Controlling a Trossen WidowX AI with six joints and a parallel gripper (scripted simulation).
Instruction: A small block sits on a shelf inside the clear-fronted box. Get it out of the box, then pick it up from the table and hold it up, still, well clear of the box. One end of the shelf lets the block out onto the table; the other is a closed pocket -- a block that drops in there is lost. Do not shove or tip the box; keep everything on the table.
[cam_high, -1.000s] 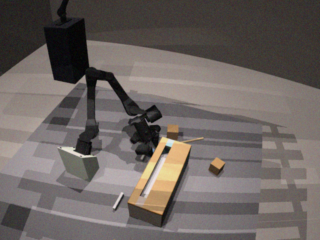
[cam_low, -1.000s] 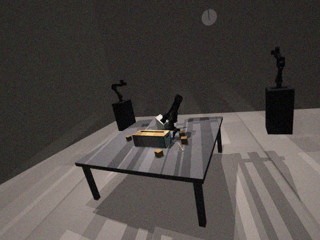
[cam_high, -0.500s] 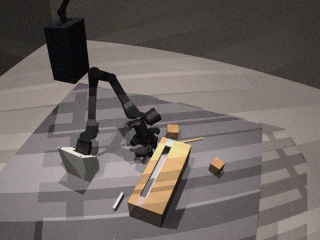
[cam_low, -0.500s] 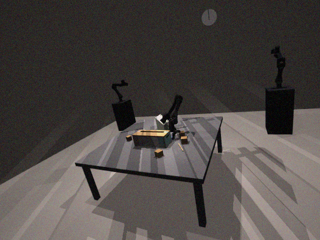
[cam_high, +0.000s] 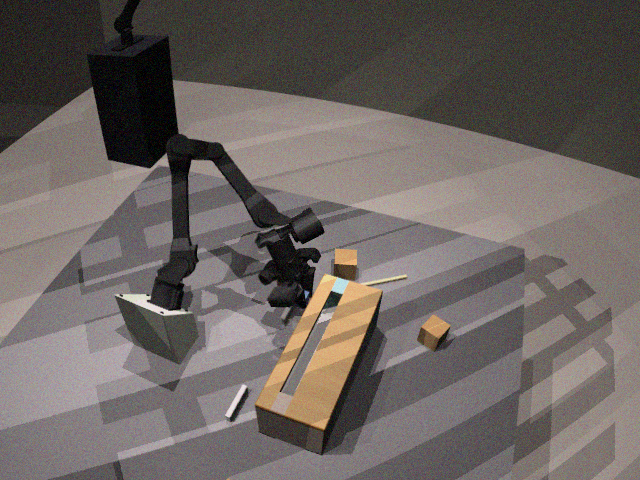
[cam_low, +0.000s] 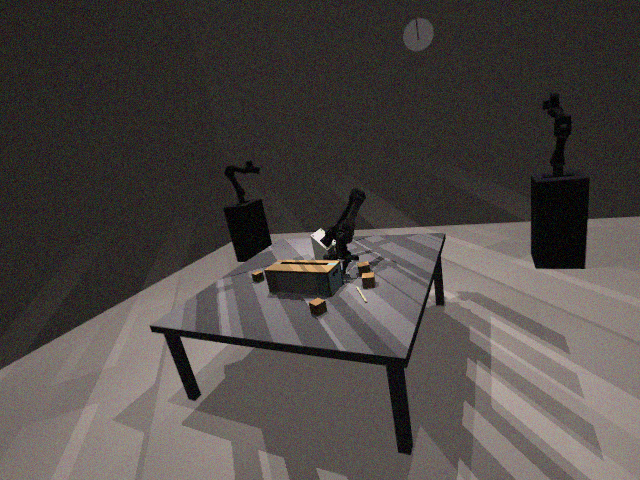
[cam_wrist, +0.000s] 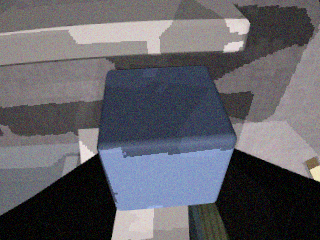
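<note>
The blue block is 2 cm behind my gripper tip and 1 cm above it. From my gripper tip the other things lie so: thin wooden stick: 16 cm to the left, 15 cm ahead, 4 cm below; long tan box: 16 cm to the right, 6 cm ahead, 2 cm above.
</note>
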